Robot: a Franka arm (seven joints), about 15 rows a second.
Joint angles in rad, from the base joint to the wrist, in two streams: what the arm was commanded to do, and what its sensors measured. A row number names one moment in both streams.
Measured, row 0:
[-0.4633 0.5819 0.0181 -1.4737 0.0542 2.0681 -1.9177]
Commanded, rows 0 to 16:
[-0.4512 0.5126 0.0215 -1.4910 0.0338 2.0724 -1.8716]
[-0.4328 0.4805 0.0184 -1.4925 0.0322 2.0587 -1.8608]
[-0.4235 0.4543 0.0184 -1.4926 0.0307 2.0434 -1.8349]
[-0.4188 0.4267 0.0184 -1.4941 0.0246 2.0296 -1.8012]
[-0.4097 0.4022 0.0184 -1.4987 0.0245 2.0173 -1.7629]
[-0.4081 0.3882 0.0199 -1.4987 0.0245 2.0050 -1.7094]
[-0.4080 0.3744 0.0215 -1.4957 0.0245 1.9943 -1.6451]
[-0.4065 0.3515 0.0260 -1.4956 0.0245 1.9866 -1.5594]
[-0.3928 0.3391 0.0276 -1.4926 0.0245 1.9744 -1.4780]
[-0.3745 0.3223 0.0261 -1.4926 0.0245 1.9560 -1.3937]
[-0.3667 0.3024 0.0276 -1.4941 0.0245 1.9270 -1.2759]
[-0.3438 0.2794 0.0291 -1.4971 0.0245 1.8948 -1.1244]
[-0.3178 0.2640 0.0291 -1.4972 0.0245 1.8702 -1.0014]
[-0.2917 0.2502 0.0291 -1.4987 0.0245 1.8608 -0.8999]
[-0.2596 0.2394 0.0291 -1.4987 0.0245 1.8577 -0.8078]
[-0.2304 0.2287 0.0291 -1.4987 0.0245 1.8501 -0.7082]
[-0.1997 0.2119 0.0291 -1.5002 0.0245 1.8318 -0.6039]
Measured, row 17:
[-0.2529 0.2617 0.0349 -1.4655 0.0399 1.8597 -0.7862]
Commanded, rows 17 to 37:
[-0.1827 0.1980 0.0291 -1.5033 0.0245 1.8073 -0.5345]
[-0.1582 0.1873 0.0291 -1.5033 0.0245 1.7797 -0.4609]
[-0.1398 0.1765 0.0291 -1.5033 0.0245 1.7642 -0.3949]
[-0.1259 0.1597 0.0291 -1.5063 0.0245 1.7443 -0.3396]
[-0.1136 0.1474 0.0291 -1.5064 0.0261 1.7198 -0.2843]
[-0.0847 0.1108 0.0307 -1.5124 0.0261 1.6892 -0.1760]
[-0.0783 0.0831 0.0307 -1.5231 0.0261 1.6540 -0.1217]
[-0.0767 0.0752 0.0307 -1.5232 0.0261 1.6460 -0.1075]
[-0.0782 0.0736 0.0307 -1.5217 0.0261 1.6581 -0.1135]
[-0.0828 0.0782 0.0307 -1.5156 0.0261 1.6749 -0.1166]
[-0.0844 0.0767 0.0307 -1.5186 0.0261 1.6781 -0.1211]
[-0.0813 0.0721 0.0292 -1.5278 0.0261 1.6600 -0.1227]
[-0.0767 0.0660 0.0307 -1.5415 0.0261 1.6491 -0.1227]
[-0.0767 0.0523 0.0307 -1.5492 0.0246 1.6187 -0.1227]
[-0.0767 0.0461 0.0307 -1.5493 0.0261 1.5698 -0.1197]
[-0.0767 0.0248 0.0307 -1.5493 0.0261 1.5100 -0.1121]
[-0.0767 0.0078 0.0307 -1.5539 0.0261 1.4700 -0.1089]
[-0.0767 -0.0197 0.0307 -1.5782 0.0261 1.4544 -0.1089]
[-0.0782 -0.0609 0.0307 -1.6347 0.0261 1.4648 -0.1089]
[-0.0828 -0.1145 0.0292 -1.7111 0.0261 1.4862 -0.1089]
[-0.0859 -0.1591 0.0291 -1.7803 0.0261 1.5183 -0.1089]
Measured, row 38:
[-0.0850 -0.0207 0.0307 -1.5877 0.0377 1.4630 -0.1251]
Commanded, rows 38 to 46:
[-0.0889 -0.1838 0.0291 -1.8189 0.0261 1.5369 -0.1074]
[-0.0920 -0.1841 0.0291 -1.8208 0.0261 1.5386 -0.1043]
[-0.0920 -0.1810 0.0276 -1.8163 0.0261 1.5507 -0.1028]
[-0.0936 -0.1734 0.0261 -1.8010 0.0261 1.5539 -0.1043]
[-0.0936 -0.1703 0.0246 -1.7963 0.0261 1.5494 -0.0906]
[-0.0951 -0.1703 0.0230 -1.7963 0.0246 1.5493 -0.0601]
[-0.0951 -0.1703 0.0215 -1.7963 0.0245 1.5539 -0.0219]
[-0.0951 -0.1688 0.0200 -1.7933 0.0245 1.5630 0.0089]
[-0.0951 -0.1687 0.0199 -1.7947 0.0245 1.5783 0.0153]
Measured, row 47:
[-0.0873 -0.1547 0.0150 -1.7722 0.0360 1.5390 -0.0293]
